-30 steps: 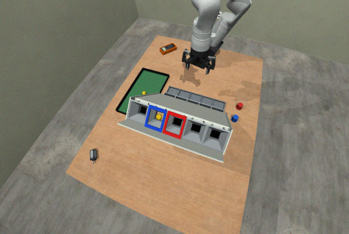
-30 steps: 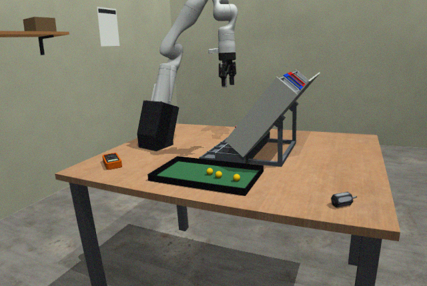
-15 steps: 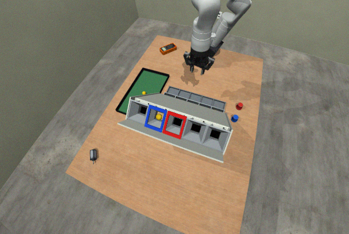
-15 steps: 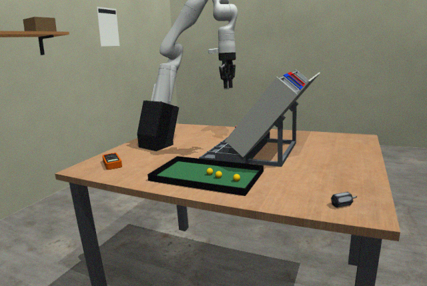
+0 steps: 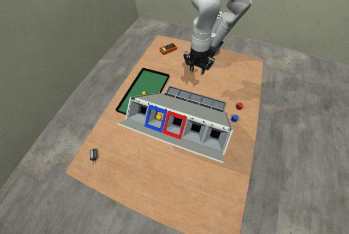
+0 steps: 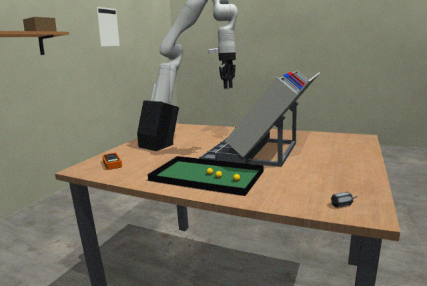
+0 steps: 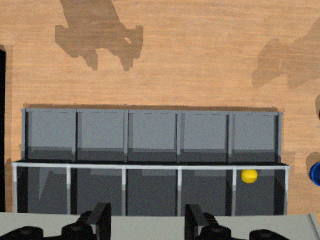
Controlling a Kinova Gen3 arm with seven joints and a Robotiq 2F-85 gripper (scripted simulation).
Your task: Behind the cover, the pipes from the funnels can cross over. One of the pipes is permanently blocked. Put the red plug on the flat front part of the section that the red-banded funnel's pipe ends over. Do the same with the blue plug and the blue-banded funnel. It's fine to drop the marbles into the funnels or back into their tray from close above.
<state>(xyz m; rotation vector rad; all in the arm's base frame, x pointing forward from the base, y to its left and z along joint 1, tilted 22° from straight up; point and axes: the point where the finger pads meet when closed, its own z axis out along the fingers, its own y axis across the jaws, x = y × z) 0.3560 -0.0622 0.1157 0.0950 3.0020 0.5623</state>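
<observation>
Now: the green tray 20 mm ahead of my hand, 330 mm to the right of it and 290 mm below it. The rest, counted from my hand: orange meter 430 mm behind, 320 mm to the right, 280 mm below; then sloped grey cover 150 mm ahead, 90 mm below.
</observation>
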